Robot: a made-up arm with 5 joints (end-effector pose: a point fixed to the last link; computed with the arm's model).
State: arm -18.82 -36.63 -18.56 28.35 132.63
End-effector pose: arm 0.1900 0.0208 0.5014 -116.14 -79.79 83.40
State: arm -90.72 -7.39 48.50 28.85 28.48
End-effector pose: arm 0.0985 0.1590 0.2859 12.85 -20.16 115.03
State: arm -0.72 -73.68 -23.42 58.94 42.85
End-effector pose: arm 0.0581 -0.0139 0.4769 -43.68 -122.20 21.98
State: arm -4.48 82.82 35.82 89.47 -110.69
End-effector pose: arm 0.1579 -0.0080 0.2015 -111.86 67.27 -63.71
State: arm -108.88 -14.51 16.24 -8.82 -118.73
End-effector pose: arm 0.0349 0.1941 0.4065 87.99 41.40 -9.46
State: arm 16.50 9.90 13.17 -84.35 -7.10
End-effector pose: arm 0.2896 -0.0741 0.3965 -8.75 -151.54 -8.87
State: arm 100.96 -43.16 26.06 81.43 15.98
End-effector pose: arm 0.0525 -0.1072 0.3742 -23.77 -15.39 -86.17
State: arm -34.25 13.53 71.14 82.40 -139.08
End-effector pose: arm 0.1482 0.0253 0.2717 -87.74 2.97 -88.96
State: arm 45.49 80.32 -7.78 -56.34 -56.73
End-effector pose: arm 0.2489 -0.1840 0.1640 10.22 -83.05 -88.43
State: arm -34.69 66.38 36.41 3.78 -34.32
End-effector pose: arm 0.1987 0.0609 0.1533 -9.72 13.42 -2.40
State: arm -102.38 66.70 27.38 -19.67 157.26
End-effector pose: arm 0.0637 0.1691 0.1507 7.86 16.08 -102.43
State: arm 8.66 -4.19 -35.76 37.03 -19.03
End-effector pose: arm 0.2770 -0.0426 0.4705 10.75 -93.19 -23.43
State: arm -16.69 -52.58 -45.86 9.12 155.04
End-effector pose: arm 0.0497 -0.0253 0.5274 -166.57 -68.04 1.06
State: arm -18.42 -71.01 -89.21 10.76 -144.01
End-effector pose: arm -0.0907 -0.0734 0.4044 -136.76 17.74 -70.90
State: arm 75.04 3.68 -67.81 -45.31 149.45
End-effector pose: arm 0.1016 -0.1070 0.5372 152.74 -58.17 16.38
